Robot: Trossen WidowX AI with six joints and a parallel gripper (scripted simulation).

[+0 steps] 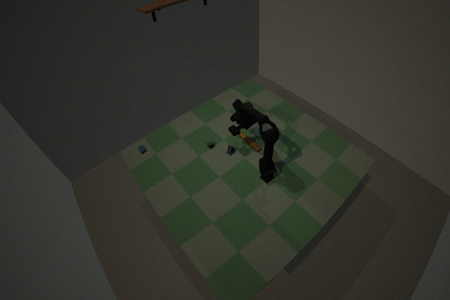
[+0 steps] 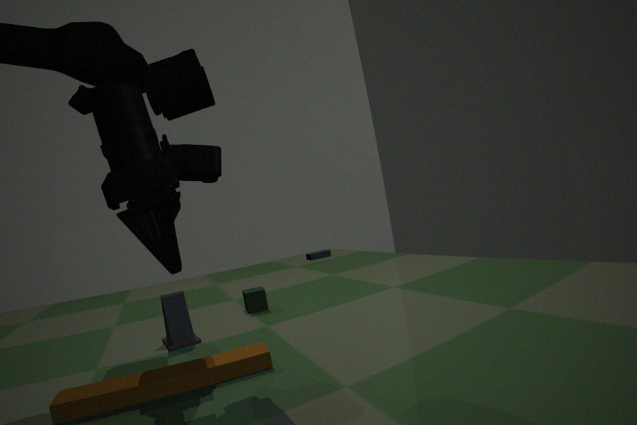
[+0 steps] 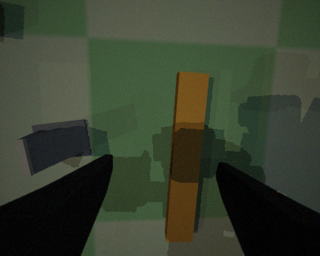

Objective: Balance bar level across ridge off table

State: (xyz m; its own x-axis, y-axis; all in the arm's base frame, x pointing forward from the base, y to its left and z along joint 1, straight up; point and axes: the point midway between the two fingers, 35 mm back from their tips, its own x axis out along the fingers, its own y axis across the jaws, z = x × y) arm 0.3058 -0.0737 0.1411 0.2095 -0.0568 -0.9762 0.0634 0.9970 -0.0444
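My gripper tip is 100 mm above the orange bar, 40 mm to the left of it and 30 mm past it. Also, from my gripper tip: dark green cube: 180 mm to the left, 120 mm ahead, 90 mm below; then small blue block: 580 mm to the left, 430 mm ahead, 100 mm below.
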